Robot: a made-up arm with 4 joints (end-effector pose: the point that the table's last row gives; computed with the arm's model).
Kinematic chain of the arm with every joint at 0, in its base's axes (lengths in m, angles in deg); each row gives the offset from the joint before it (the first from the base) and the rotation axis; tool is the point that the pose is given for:
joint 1: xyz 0 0 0.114 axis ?
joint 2: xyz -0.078 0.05 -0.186 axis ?
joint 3: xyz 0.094 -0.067 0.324 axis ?
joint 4: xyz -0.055 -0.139 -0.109 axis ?
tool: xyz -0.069 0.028 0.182
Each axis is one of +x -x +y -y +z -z.
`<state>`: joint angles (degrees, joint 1 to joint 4).
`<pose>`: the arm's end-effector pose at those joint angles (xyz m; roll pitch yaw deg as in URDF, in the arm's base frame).
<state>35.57 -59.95 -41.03 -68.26</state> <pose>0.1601 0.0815 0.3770 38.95 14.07 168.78</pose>
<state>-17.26 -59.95 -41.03 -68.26</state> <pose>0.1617 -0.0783 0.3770 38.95 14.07 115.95</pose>
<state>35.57 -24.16 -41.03 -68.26</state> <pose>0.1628 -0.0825 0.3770 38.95 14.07 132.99</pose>
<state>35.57 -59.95 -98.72 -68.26</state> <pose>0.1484 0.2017 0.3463 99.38 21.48 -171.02</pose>
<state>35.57 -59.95 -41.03 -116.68</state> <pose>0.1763 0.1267 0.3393 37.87 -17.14 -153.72</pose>
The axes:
joint 1: +z
joint 2: -z
joint 3: -y
joint 4: -z

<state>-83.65 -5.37 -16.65 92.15</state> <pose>-0.0756 -0.0346 0.3289 -16.64 -0.62 -170.34</pose>
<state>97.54 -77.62 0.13 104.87</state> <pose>-0.1103 0.0691 0.3250 0.13 0.03 70.29</pose>
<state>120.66 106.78 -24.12 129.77</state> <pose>0.1674 -0.2264 0.3143 -18.99 -15.15 -113.34</pose>
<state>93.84 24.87 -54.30 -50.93</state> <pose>0.2110 -0.0904 0.3922 47.21 30.79 133.62</pose>
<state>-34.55 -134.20 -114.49 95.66</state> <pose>0.0739 0.2754 0.2402 -114.60 -5.15 12.00</pose>
